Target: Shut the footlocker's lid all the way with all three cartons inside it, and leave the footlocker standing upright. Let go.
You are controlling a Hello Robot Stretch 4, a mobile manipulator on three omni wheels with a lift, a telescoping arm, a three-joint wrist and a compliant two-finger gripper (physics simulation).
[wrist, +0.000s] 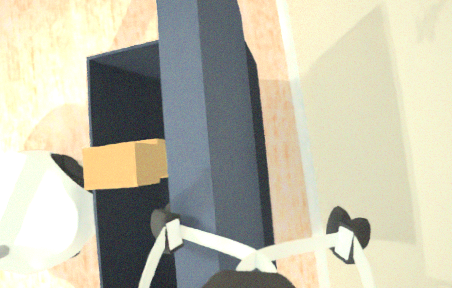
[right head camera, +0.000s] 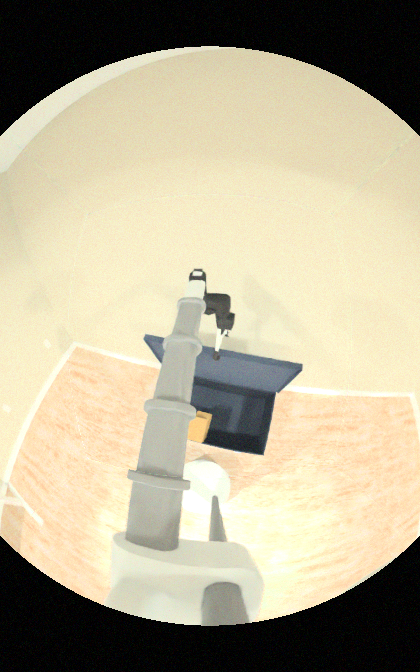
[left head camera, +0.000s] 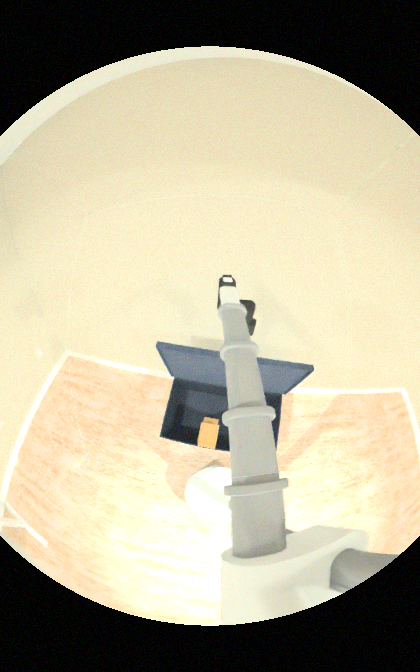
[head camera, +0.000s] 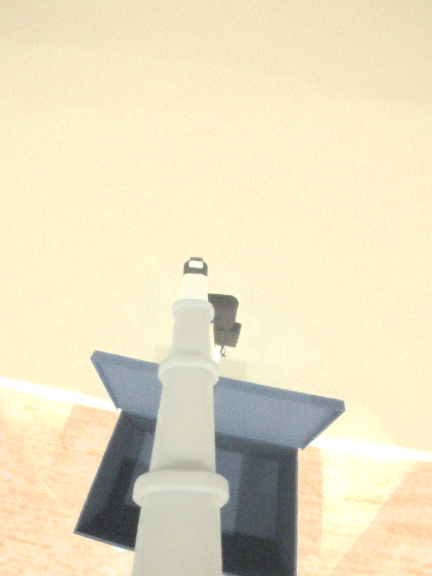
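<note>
The blue footlocker (head camera: 290,490) (left head camera: 168,415) (right head camera: 270,420) (wrist: 125,100) stands upright near the wall. Its lid (head camera: 275,415) (left head camera: 195,365) (right head camera: 250,372) (wrist: 182,100) stands open, tilted up at the wall side. An orange carton (left head camera: 208,434) (right head camera: 201,427) (wrist: 110,167) is in the footlocker at the front wall, with more orange behind it; whether that is a separate carton I cannot tell. Three cartons cannot be made out. My gripper (wrist: 254,221) is open at the lid's raised edge, one fingertip on the opening side, the other on the wall side. In the head view my arm hides part of the box.
A beige wall (head camera: 215,175) (wrist: 360,125) rises behind the lid, with a white baseboard (left head camera: 345,391) (right head camera: 345,392) at its foot. A round white body (left head camera: 210,490) (right head camera: 210,480) (wrist: 45,210) is in front of the footlocker. My arm (head camera: 187,415) extends over the footlocker.
</note>
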